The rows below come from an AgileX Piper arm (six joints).
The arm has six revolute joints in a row. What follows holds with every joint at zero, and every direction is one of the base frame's.
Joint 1 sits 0.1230 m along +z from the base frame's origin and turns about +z.
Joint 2 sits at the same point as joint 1 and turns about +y.
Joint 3 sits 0.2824 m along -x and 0.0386 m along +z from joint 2 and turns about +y.
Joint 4 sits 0.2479 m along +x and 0.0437 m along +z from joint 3 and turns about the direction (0.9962, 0, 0.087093).
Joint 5 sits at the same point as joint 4 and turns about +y.
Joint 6 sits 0.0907 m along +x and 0.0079 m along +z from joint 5 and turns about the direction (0.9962, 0, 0.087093).
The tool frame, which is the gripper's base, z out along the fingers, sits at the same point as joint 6; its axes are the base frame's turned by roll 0.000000, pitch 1.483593 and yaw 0.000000 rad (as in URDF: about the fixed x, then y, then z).
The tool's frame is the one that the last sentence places.
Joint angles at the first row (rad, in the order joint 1, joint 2, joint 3, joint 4, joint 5, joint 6):
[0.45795, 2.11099, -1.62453, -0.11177, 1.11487, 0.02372]
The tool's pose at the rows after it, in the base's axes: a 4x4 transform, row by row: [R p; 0 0 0 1], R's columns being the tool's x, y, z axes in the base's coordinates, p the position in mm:
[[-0.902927, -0.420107, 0.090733, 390.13], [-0.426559, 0.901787, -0.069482, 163.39], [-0.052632, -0.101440, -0.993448, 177.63], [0, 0, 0, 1]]
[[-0.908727, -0.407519, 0.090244, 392.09], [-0.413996, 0.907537, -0.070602, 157.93], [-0.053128, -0.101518, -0.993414, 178.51], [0, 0, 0, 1]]
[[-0.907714, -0.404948, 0.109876, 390.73], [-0.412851, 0.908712, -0.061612, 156.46], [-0.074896, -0.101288, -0.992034, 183.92], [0, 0, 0, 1]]
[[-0.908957, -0.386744, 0.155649, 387.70], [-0.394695, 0.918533, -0.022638, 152.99], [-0.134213, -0.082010, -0.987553, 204.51], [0, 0, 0, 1]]
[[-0.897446, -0.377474, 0.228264, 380.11], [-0.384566, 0.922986, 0.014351, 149.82], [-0.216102, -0.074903, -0.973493, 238.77], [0, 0, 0, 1]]
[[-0.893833, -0.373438, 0.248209, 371.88], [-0.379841, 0.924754, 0.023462, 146.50], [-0.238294, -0.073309, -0.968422, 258.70], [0, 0, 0, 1]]
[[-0.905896, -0.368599, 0.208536, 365.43], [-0.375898, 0.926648, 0.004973, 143.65], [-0.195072, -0.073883, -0.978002, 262.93], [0, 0, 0, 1]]
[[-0.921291, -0.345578, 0.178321, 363.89], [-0.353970, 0.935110, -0.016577, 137.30], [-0.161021, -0.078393, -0.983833, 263.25], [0, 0, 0, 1]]
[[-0.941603, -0.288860, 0.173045, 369.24], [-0.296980, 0.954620, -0.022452, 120.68], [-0.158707, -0.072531, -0.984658, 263.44], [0, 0, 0, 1]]
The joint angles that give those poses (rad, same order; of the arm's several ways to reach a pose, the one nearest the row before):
[0.41822, 2.11098, -1.62454, -0.11177, 1.11902, 0.02575]
[0.40454, 2.10889, -1.62454, -0.11177, 1.12063, 0.02577]
[0.40245, 2.08937, -1.61276, -0.11177, 1.10647, 0.02576]
[0.39346, 2.03504, -1.60429, -0.09087, 1.09300, 0.02576]
[0.39193, 1.95195, -1.60431, -0.08335, 1.09301, 0.02575]
[0.39194, 1.90120, -1.60434, -0.08129, 1.12111, 0.02576]
[0.39195, 1.88765, -1.60434, -0.08129, 1.17942, 0.02972]
[0.37988, 1.88534, -1.60428, -0.08700, 1.21749, 0.04310]
[0.33417, 1.88465, -1.60431, -0.08307, 1.22153, 0.05685]

